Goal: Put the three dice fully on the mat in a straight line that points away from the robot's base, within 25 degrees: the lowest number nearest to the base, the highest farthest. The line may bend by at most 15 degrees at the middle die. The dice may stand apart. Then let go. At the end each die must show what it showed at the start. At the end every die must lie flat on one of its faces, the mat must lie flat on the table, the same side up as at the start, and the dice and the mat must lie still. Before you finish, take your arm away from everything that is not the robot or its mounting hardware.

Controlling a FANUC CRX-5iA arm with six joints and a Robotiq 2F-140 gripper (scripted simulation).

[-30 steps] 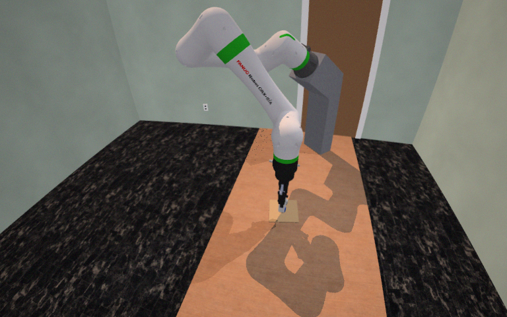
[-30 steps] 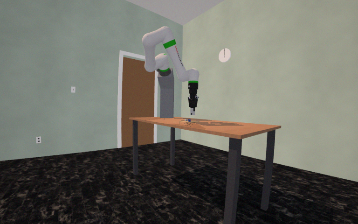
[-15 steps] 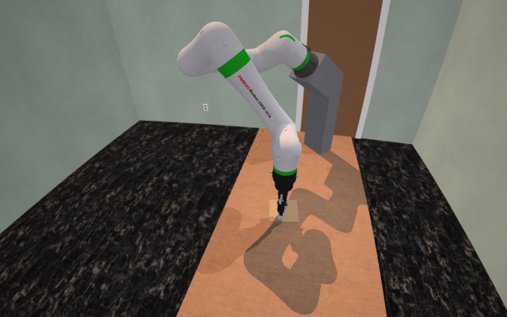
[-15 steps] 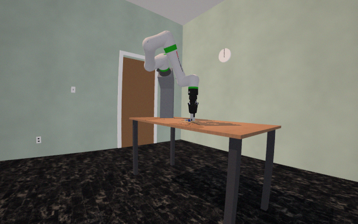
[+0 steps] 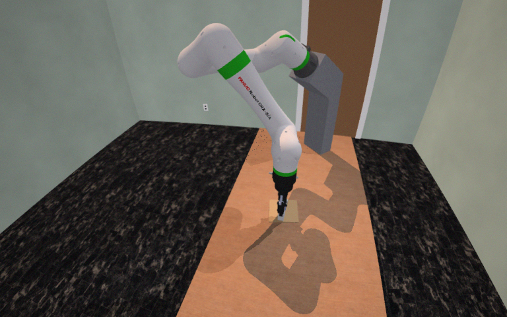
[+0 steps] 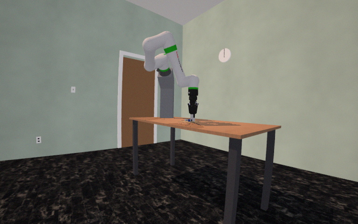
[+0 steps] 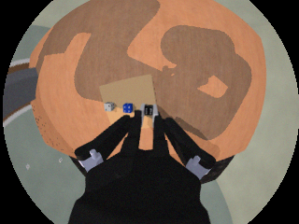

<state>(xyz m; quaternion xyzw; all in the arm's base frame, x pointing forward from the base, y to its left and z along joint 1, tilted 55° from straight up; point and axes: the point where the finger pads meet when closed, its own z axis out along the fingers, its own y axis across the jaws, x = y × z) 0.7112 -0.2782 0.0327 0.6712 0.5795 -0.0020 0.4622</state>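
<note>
Right now my hand is 2 cm above the black die. Also, from my hand: tan mat (5 cm behind, 4 cm below, 2 cm to the left); then blue die (5 cm behind, 3 cm below, 2 cm to the left); then white die (9 cm behind, 4 cm to the left, 3 cm below).
</note>
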